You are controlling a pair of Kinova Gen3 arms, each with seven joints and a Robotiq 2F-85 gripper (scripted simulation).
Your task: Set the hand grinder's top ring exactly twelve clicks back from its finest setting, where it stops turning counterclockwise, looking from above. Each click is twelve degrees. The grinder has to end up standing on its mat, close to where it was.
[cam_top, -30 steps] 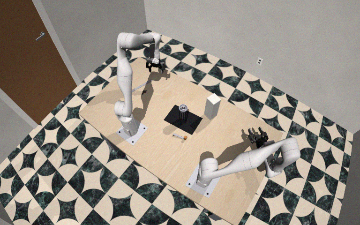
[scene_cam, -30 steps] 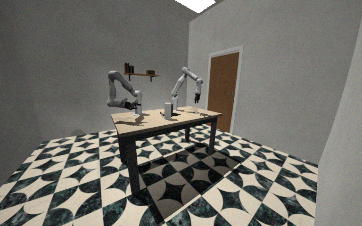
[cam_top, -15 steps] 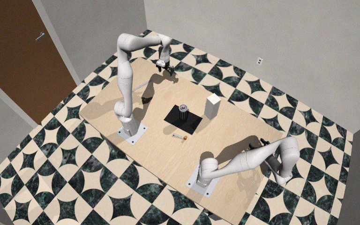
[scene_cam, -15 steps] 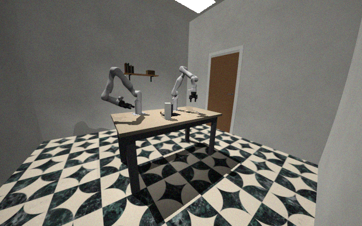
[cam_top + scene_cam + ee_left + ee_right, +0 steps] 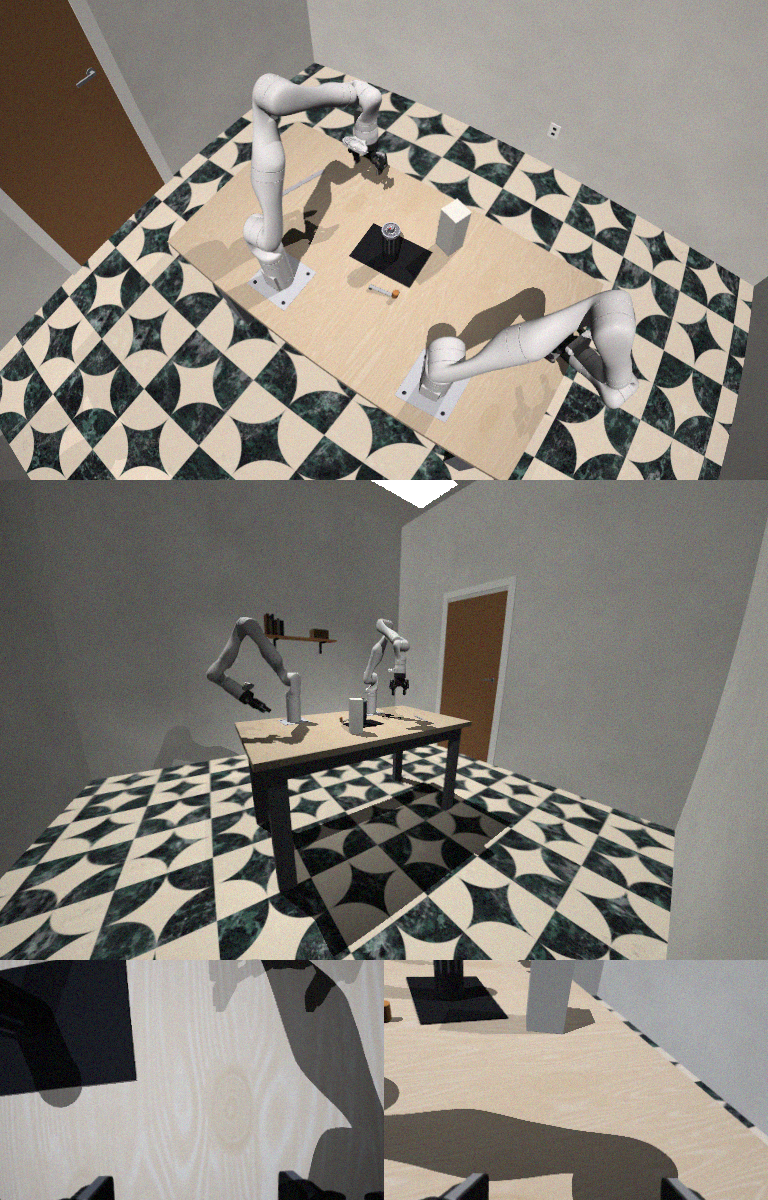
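Note:
The top ring is 20 cm to the right of my left hand, 14 cm behind it and 5 cm below it. Round my left hand: thin grey bar (28 cm to the left, 21 cm below, 7 cm behind); then tall pale box (34 cm to the right, 11 cm below, 2 cm ahead); then black mat (20 cm below, 19 cm to the right, 13 cm behind).

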